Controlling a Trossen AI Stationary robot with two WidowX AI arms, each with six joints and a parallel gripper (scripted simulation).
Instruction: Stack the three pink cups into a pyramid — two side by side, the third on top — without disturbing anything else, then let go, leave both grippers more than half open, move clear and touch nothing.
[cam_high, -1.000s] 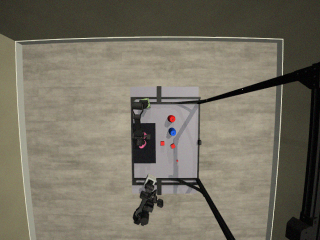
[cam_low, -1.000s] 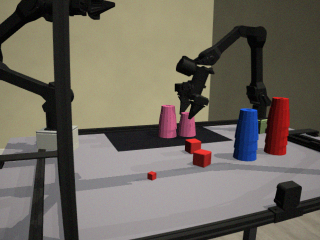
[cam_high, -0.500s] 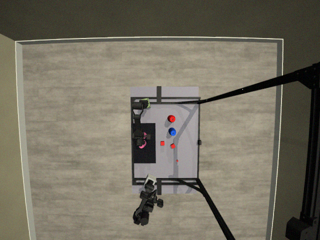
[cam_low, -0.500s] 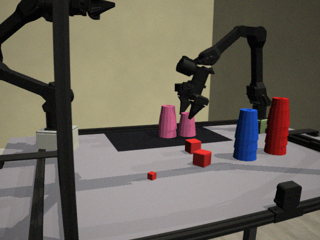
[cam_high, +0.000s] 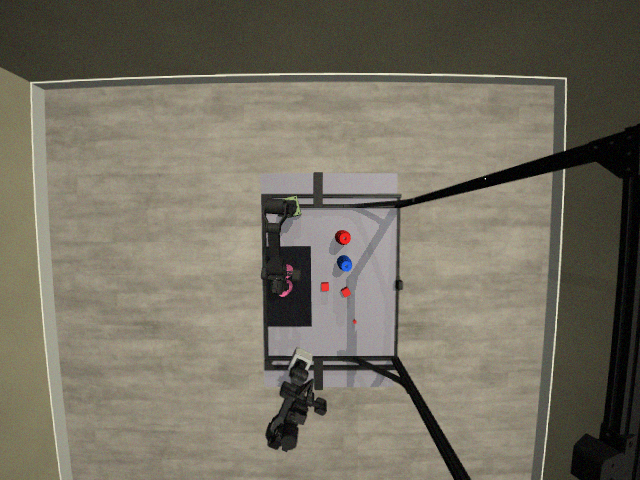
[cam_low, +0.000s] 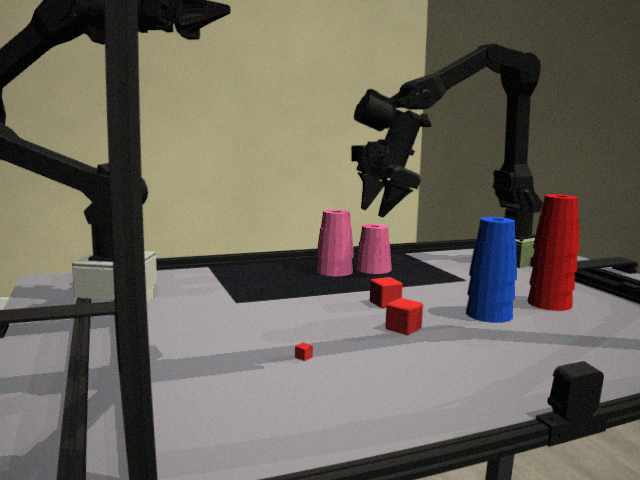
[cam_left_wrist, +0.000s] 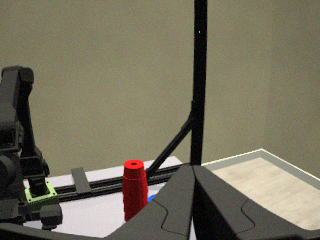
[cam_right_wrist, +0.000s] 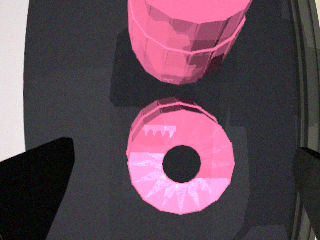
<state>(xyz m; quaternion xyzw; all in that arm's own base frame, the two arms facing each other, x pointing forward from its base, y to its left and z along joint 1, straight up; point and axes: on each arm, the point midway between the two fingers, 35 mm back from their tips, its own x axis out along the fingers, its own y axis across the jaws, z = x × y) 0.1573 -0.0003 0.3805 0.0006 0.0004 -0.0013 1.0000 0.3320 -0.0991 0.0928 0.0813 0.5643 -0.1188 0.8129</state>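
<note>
Now: left hand 12 cm short of the black mat, 28 cm to the left of it and 46 cm above it. The rest, counted from my left hand: red cube: 24 cm behind, 6 cm to the right, 45 cm below.
</note>
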